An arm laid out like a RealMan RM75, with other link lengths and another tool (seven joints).
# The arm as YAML. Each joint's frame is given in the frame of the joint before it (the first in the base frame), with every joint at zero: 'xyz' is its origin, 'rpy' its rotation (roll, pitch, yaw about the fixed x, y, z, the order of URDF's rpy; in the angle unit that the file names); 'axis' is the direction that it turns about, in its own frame. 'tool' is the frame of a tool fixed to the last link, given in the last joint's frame.
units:
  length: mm
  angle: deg
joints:
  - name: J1
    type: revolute
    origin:
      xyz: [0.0, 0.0, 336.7]
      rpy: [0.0, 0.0, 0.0]
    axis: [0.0, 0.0, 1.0]
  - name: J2
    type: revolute
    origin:
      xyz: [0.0, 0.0, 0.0]
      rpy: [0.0, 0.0, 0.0]
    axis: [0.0, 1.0, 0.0]
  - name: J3
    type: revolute
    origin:
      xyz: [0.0, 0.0, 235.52]
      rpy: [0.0, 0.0, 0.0]
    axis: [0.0, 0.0, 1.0]
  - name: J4
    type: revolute
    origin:
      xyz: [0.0, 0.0, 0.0]
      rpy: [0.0, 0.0, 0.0]
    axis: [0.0, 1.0, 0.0]
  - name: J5
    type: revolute
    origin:
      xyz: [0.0, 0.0, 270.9]
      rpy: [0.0, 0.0, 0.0]
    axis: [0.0, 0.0, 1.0]
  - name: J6
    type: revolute
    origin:
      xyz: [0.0, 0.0, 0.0]
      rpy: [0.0, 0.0, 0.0]
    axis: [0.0, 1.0, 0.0]
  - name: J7
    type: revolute
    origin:
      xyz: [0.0, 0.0, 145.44]
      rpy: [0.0, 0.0, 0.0]
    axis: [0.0, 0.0, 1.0]
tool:
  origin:
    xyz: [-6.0, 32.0, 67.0]
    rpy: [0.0, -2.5, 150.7]
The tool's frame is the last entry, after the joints.
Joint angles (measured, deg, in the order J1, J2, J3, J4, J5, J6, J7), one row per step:
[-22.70 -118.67 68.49 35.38 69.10 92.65 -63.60]
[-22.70 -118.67 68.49 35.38 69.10 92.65 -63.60]
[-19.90 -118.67 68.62 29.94 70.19 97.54 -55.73]
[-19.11 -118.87 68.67 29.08 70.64 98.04 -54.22]
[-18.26 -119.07 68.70 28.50 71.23 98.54 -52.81]
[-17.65 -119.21 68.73 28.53 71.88 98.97 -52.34]
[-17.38 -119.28 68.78 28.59 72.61 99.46 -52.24]
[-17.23 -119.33 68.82 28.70 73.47 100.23 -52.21]
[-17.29 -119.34 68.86 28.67 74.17 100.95 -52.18]
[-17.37 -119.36 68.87 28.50 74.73 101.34 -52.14]
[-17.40 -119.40 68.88 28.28 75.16 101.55 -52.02]
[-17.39 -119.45 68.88 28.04 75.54 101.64 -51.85]
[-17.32 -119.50 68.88 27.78 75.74 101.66 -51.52]
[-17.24 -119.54 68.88 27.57 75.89 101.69 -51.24]
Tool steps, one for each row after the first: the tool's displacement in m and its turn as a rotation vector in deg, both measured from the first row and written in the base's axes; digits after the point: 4 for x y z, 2 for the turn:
[0.0000 0.0000 0.0000 0.00 0.00 0.00]
[-0.0277 -0.0354 -0.0131 0.56 -0.15 -1.28]
[-0.0332 -0.0428 -0.0172 0.70 0.02 -1.15]
[-0.0384 -0.0501 -0.0209 0.83 0.28 -1.16]
[-0.0408 -0.0553 -0.0227 0.57 0.49 -1.36]
[-0.0417 -0.0596 -0.0241 -0.03 0.67 -1.78]
[-0.0418 -0.0643 -0.0250 -0.82 0.76 -2.56]
[-0.0412 -0.0680 -0.0256 -1.55 0.79 -3.35]
[-0.0413 -0.0706 -0.0267 -2.13 0.87 -3.76]
[-0.0417 -0.0727 -0.0280 -2.55 0.97 -3.95]
[-0.0425 -0.0745 -0.0295 -2.85 1.10 -4.02]
[-0.0434 -0.0759 -0.0308 -2.90 1.19 -4.00]
[-0.0443 -0.0772 -0.0318 -2.93 1.26 -3.98]

